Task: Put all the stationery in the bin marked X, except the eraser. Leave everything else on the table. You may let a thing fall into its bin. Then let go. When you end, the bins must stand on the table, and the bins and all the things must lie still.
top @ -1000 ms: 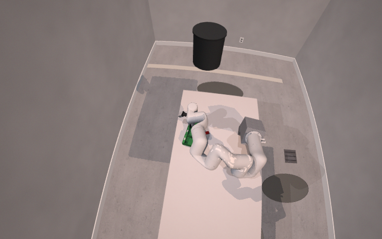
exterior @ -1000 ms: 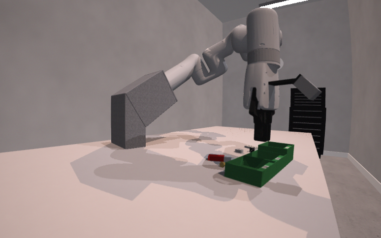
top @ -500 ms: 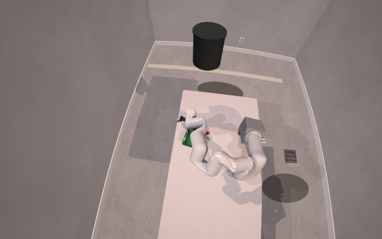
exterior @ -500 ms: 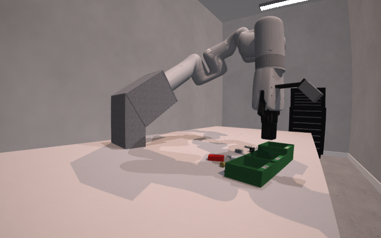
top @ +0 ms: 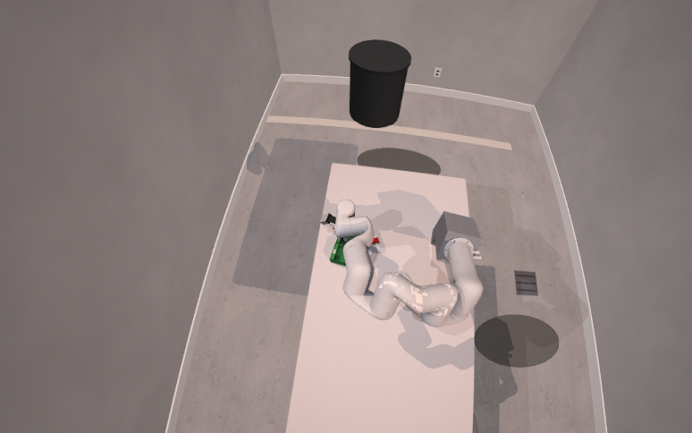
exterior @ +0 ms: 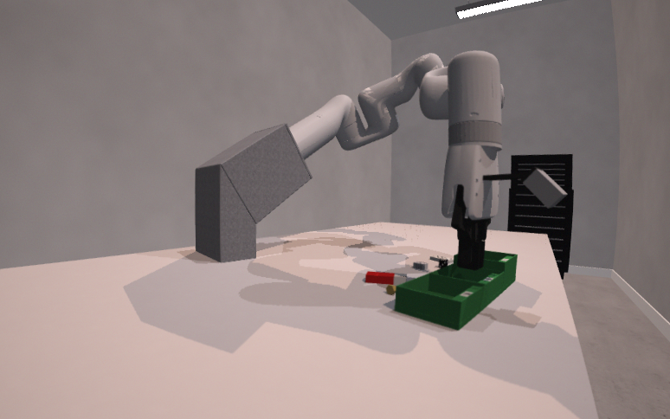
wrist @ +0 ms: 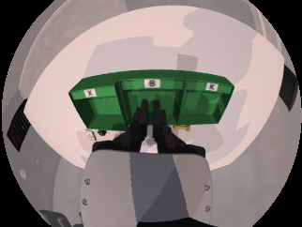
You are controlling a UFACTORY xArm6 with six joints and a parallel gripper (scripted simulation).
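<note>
The green bin lies 40 mm below my hand. From my hand the other things lie so: red block (120 mm behind, 20 mm to the right, 50 mm below); then yellowish piece (90 mm behind, 60 mm to the right, 50 mm below); then black die (90 mm behind, 140 mm to the left, 50 mm below).
</note>
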